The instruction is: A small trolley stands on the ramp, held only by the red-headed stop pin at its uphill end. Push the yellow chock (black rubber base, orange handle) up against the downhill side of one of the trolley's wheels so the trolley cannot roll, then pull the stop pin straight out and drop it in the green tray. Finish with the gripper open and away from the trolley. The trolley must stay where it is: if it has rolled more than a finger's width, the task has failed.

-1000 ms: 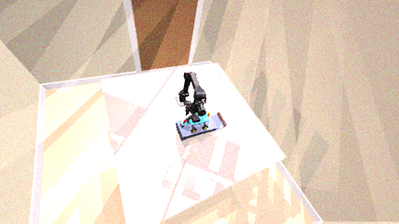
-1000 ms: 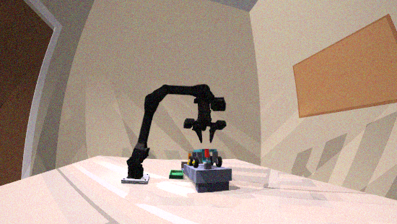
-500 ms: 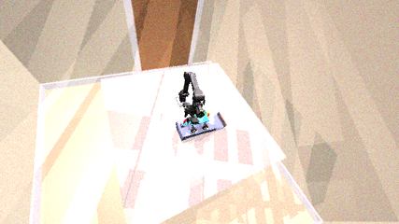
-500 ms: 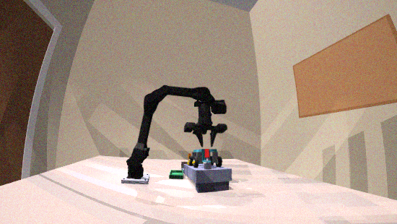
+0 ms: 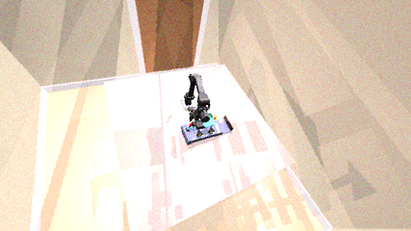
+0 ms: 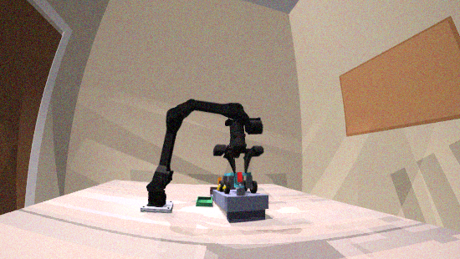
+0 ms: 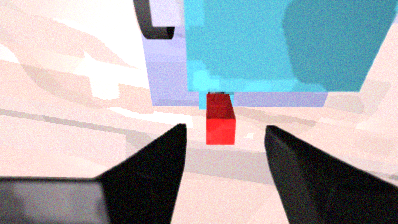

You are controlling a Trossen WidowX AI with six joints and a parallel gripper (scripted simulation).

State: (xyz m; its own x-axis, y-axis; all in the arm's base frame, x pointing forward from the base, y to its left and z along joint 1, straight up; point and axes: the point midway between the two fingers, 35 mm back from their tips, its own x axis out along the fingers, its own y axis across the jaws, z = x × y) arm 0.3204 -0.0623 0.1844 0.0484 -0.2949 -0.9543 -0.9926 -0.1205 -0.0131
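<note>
My gripper tip is 4 cm above the red-headed stop pin and 1 cm to the left of it. From my gripper tip the other things lie so: green tray 20 cm to the left, 18 cm below, 13 cm behind; yellow chock 21 cm to the left, 9 cm below, 6 cm behind; teal trolley 10 cm to the left, 5 cm below.
</note>
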